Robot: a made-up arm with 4 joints.
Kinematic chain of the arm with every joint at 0, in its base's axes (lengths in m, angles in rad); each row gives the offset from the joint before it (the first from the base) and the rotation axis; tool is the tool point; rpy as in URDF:
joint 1: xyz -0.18 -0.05 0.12 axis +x
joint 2: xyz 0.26 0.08 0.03 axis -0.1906 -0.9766 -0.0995
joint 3: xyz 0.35 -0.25 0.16 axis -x
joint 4: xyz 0 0.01 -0.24 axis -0.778 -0.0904 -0.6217
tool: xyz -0.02 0 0.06 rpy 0.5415 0.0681 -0.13
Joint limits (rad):
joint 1: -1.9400..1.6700
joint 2: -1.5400..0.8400
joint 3: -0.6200..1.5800
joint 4: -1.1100..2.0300
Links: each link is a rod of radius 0.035 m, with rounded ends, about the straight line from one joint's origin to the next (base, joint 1, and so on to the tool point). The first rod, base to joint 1, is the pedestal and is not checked.
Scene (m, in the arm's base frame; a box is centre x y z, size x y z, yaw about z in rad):
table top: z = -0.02
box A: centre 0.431 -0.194 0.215 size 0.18 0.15 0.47 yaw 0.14
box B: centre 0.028 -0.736 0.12 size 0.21 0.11 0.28 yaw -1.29
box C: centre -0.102 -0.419 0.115 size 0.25 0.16 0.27 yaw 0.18
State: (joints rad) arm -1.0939 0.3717 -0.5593 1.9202
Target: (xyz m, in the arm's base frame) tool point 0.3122 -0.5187 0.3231
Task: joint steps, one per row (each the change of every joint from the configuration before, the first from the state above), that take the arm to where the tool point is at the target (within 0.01 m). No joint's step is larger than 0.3 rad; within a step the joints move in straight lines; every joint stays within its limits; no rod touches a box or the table.
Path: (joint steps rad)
1: -0.0474 0.0035 0.2674 0.0137
2: -0.0474 0.0036 0.2674 0.0137
3: -0.0474 0.0035 0.2674 0.0138
4: -0.0474 0.0036 0.2675 0.0137
5: -0.0474 0.0035 0.2674 0.0137
6: -0.0474 0.0036 0.2674 0.0138
7: -0.0474 0.0035 0.2674 0.0137
8: -0.0475 0.0036 0.2674 0.0137
9: 0.2948 0.0468 -0.0495 0.0000
10: 0.2948 0.0467 -0.0496 0.0000
11: 0.2948 0.0468 -0.0495 0.0000
12: 0.2948 0.0468 -0.0495 0.0000
13: 0.2948 0.0468 -0.0496 0.0000
14: 0.2948 0.0468 -0.0495 0.0000

